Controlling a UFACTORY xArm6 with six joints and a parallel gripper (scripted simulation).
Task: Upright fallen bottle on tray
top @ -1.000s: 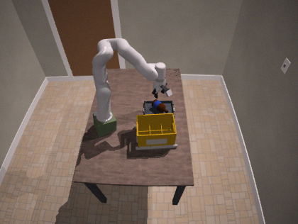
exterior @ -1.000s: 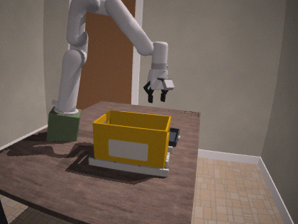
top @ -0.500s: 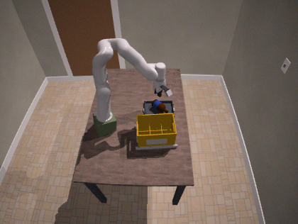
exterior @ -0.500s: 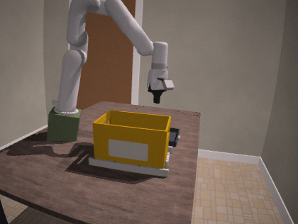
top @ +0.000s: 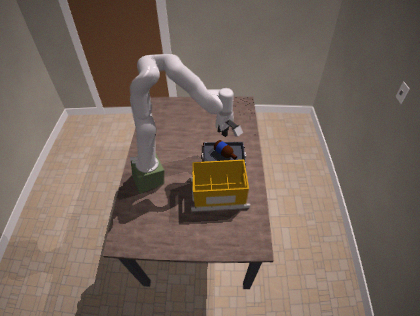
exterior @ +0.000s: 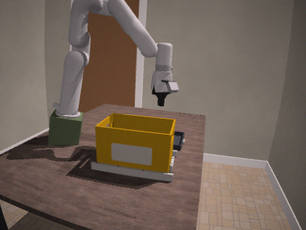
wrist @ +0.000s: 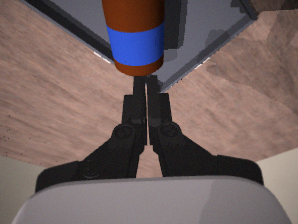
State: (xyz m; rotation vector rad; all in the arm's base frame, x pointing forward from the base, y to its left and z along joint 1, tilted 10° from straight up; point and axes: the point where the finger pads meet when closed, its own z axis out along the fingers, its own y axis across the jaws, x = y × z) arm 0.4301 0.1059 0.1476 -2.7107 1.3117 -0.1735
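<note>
The bottle is 1 cm ahead of my hand and 16 cm below it. The rest, counted from my hand: yellow crate 6 cm behind, 27 cm to the right, 12 cm below; then tray 19 cm below.
</note>
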